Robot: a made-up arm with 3 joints. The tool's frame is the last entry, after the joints. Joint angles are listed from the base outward. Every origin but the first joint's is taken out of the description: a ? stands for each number. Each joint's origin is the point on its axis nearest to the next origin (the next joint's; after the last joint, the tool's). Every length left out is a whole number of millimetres.
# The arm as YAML. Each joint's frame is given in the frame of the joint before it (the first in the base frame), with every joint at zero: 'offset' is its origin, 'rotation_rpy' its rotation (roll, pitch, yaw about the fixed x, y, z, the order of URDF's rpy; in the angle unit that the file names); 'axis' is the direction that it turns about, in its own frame. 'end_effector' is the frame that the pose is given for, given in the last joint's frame.
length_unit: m
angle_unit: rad
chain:
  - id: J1
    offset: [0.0, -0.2, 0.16]
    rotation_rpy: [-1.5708, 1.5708, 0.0]
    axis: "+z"
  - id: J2
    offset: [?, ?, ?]
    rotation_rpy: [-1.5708, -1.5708, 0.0]
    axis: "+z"
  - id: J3
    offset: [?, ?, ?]
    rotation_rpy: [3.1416, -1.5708, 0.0]
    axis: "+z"
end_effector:
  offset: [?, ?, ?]
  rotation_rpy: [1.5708, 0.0, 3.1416]
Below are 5 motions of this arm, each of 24 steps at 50 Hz.
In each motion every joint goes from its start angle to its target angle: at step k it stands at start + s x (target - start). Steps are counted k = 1, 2, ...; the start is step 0. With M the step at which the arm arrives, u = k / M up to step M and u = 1 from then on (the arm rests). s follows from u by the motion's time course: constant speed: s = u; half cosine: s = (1 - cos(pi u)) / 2; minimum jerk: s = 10 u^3 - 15 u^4 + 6 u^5.
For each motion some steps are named. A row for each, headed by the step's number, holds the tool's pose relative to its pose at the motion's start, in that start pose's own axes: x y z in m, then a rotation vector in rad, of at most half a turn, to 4 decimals.
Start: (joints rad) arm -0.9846 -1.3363 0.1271
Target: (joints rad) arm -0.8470 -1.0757 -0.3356
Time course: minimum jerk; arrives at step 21
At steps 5, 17, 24:
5: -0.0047 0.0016 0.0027 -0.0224 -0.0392 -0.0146
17: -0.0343 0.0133 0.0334 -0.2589 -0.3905 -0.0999
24: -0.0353 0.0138 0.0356 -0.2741 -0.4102 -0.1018

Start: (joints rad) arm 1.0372 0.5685 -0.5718
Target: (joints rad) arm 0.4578 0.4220 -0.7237
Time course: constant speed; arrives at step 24
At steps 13, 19, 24:
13: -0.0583 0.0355 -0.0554 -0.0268 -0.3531 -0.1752
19: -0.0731 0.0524 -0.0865 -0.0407 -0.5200 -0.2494
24: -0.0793 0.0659 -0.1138 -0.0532 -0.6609 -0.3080

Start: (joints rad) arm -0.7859 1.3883 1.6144
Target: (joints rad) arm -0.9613 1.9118 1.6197
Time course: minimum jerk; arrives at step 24
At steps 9, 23, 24:
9: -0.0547 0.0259 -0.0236 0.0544 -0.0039 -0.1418
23: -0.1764 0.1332 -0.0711 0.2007 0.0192 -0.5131
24: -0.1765 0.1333 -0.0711 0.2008 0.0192 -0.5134

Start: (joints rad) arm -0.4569 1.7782 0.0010
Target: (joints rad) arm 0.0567 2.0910 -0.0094
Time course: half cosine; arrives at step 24
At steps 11, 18, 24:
11: 0.0995 -0.0282 0.0484 -0.1352 -0.0653 0.2152
18: 0.1922 -0.0289 0.0990 -0.2613 -0.1557 0.4153
24: 0.2223 -0.0235 0.1173 -0.3039 -0.1936 0.4833

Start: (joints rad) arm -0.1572 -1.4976 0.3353
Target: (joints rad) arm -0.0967 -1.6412 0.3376
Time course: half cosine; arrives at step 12
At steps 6, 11, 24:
6: -0.0009 0.0053 -0.0301 0.0777 0.0023 -0.0049
11: -0.0017 0.0126 -0.0591 0.1528 0.0024 -0.0096
24: -0.0017 0.0129 -0.0601 0.1555 0.0024 -0.0098

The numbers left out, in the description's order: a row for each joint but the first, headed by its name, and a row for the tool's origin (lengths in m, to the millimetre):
J2: -0.04 0.01 0.0
J3: -0.4 0.02 0.0
tool: 0.16 -0.02 0.0

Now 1 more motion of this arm.
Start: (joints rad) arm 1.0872 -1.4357 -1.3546
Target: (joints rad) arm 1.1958 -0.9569 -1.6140
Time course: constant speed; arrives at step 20
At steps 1, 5, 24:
1: 0.0092 -0.0041 0.0020 -0.0102 -0.0122 0.0223
5: 0.0473 -0.0182 0.0106 -0.0481 -0.0595 0.1128
24: 0.2011 -0.0370 0.0449 -0.1433 -0.2141 0.4686

